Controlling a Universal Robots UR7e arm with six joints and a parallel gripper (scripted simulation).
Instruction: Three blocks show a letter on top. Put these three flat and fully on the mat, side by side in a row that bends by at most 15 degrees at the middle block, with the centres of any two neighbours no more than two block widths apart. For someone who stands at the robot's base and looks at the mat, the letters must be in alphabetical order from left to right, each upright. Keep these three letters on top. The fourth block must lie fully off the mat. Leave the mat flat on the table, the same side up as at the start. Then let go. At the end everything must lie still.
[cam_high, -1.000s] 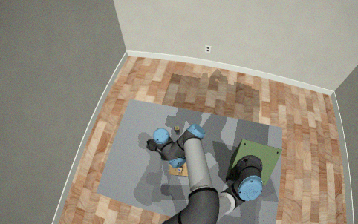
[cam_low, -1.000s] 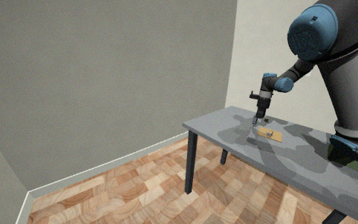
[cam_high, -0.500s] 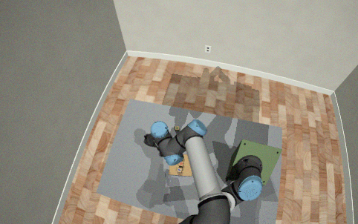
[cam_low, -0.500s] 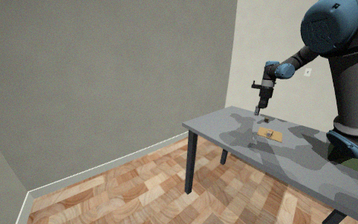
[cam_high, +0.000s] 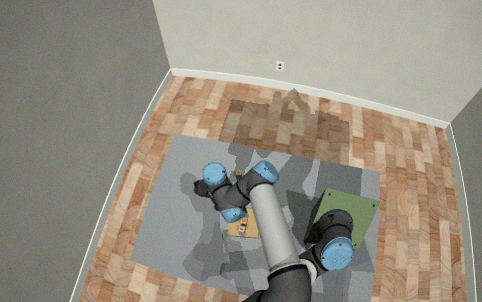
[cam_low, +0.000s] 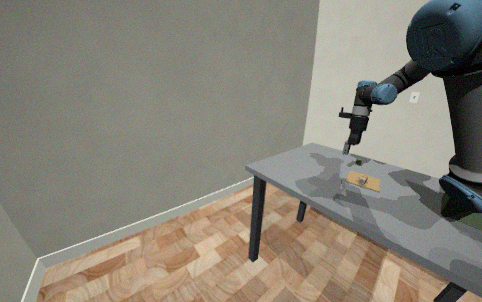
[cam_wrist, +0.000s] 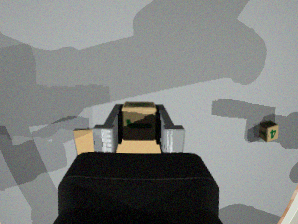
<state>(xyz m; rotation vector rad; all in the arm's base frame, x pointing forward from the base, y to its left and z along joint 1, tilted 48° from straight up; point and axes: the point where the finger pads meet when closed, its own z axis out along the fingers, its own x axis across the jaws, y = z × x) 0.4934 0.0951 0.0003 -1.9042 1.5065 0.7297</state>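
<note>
Right now my hand is 12 cm past the mat and 12 cm above it. From my hand the other things lie so: block: 1 cm below.
</note>
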